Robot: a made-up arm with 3 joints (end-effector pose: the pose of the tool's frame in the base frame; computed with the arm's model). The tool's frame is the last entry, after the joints. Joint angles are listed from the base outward.
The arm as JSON. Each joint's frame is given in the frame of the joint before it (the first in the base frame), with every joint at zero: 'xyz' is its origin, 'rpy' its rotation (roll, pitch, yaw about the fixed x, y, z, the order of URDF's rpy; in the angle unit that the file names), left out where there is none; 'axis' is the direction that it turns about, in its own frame. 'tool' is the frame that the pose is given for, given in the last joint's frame.
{
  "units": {
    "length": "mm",
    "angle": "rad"
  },
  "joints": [
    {
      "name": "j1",
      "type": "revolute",
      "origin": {
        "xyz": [
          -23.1,
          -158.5,
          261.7
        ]
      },
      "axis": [
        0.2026,
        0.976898,
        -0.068
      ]
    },
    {
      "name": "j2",
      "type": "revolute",
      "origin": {
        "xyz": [
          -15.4,
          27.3,
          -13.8
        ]
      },
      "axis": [
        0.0,
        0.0,
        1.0
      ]
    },
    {
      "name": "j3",
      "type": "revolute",
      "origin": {
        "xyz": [
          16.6,
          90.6,
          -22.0
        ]
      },
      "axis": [
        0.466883,
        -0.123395,
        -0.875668
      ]
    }
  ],
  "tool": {
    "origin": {
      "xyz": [
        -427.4,
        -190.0,
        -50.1
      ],
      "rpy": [
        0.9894,
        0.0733,
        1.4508
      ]
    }
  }
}
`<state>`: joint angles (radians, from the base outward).
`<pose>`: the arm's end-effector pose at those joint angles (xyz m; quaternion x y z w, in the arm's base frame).
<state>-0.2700 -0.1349 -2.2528</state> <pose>0.1731 -0.2215 0.6236 -0.3758 0.7555 0.5328 0.0647</pose>
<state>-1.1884 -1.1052 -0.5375</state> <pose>-0.1763 -0.0813 -0.1147 0.0903 -0.1210 0.4432 0.8836</pose>
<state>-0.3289 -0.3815 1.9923</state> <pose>0.1090 0.4034 0.2890 0.5537 -0.5675 -0.0311 0.6085</pose>
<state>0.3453 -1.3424 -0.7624</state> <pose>-0.3471 -0.0096 0.4480 0.4935 0.4799 0.1580 0.7079</pose>
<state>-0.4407 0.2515 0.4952</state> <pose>-0.3973 -0.1641 -0.0579 0.2695 0.1071 0.6266 0.7234</pose>
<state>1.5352 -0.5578 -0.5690</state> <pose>-0.0547 -0.2778 0.6392 0.6635 0.7049 0.1725 0.1822</pose>
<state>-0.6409 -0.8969 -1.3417</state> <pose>-0.3339 -0.3562 0.2854 0.0086 0.4639 0.5105 0.7239</pose>
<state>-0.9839 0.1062 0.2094</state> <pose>-0.1887 -0.2694 -0.1557 -0.0053 0.0092 0.6630 0.7485</pose>
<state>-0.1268 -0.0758 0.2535</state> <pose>-0.4586 -0.0986 0.0889 0.3669 0.2021 0.5140 0.7486</pose>
